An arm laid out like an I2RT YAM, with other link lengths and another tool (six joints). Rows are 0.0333 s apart.
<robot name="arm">
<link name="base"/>
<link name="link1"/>
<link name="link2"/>
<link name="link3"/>
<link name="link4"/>
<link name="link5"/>
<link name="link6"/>
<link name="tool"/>
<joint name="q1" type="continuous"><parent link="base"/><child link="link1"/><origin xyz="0 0 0.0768" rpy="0 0 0"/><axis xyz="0 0 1"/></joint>
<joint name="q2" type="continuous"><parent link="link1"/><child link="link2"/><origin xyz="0.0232 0.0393 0.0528" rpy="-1.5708 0 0"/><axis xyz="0 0 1"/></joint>
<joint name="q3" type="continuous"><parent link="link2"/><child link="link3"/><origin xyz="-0.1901 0 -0.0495" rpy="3.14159 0 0"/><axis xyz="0 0 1"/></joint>
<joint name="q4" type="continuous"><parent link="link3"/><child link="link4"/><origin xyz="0.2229 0.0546 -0.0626" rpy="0 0 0"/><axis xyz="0 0 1"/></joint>
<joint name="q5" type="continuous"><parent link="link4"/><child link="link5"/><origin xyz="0.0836 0.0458 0.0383" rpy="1.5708 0 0"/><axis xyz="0 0 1"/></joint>
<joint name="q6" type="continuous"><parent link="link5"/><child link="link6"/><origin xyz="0.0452 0 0.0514" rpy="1.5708 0 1.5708"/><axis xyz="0 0 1"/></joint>
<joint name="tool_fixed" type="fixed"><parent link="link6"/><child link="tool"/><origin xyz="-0.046 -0.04 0.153" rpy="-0.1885 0 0.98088"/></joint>
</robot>
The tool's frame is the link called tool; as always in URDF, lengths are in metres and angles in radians. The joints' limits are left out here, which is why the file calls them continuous.
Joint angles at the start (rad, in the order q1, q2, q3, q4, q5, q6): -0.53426 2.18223 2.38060 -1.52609 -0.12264 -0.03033
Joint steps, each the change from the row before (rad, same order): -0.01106 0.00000 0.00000 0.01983 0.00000 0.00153; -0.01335 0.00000 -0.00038 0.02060 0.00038 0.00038; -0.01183 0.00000 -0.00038 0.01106 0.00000 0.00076; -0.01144 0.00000 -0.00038 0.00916 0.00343 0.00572; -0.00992 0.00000 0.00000 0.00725 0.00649 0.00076; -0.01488 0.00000 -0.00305 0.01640 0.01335 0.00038; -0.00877 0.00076 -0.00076 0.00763 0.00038 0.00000; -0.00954 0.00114 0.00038 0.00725 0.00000 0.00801; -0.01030 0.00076 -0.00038 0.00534 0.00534 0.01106; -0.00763 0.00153 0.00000 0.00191 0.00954 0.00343; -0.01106 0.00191 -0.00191 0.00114 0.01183 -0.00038
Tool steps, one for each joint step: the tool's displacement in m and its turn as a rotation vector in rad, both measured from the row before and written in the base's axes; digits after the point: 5 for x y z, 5 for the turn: 0.00271 -0.00738 0.00201 -0.00977 -0.01705 -0.01253; 0.00225 -0.00848 0.00204 -0.01080 -0.01704 -0.01382; 0.00034 -0.00655 0.00110 -0.00548 -0.00906 -0.01255; -0.00031 -0.00702 0.00073 -0.00576 -0.00591 -0.01788; -0.00085 -0.00638 0.00041 -0.00893 -0.00266 -0.01260; -0.00103 -0.01067 0.00008 -0.01789 -0.00390 -0.01939; -0.00031 -0.00481 0.00031 -0.00380 -0.00480 -0.00889; -0.00031 -0.00559 0.00060 -0.00120 -0.00615 -0.01707; -0.00150 -0.00665 0.00000 -0.00297 -0.00172 -0.02246; -0.00216 -0.00530 -0.00097 -0.00635 0.00462 -0.01403; -0.00366 -0.00656 -0.00203 -0.00739 0.00893 -0.01464
